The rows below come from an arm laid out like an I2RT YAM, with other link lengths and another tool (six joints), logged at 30 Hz.
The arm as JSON. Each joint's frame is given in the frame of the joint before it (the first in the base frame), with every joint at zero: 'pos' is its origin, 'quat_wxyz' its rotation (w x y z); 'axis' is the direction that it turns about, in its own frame. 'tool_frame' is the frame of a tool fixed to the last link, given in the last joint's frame.
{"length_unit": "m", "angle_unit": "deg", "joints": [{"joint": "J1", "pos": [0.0, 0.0, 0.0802], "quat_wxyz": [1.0, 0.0, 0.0, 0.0], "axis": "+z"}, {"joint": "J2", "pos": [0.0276, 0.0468, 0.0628], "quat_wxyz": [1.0, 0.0, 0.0, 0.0], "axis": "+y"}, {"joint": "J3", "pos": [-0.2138, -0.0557, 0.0], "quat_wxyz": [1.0, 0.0, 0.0, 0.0], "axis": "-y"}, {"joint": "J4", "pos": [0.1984, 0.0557, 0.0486], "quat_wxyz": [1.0, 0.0, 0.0, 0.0], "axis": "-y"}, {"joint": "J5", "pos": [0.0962, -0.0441, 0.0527], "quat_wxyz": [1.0, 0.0, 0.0, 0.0], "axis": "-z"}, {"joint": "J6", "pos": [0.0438, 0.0, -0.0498], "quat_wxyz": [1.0, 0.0, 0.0, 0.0], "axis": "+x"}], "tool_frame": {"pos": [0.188, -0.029, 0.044], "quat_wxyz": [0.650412, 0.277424, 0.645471, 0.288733]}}
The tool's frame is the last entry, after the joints.
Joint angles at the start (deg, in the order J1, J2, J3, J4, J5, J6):
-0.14 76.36 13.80 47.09 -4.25 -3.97
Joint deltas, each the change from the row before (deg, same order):
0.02 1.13 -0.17 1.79 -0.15 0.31
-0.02 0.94 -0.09 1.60 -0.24 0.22
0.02 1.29 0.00 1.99 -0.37 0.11
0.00 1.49 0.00 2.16 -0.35 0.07
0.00 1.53 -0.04 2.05 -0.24 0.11
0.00 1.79 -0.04 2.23 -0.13 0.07
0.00 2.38 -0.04 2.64 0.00 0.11
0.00 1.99 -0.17 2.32 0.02 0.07
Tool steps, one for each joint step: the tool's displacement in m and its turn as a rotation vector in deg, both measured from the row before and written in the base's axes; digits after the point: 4 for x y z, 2 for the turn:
0.0009 0.0005 0.0006 0.34 -0.47 0.08
0.0010 0.0006 0.0016 0.27 -0.55 0.16
0.0016 0.0016 0.0021 0.19 -0.69 0.35
0.0016 0.0014 0.0016 0.15 -0.66 0.32
0.0013 0.0009 0.0003 0.16 -0.47 0.21
0.0014 0.0005 -0.0006 0.10 -0.39 0.11
0.0016 -0.0001 -0.0026 0.11 -0.21 -0.02
0.0008 -0.0001 -0.0026 0.06 -0.15 -0.03

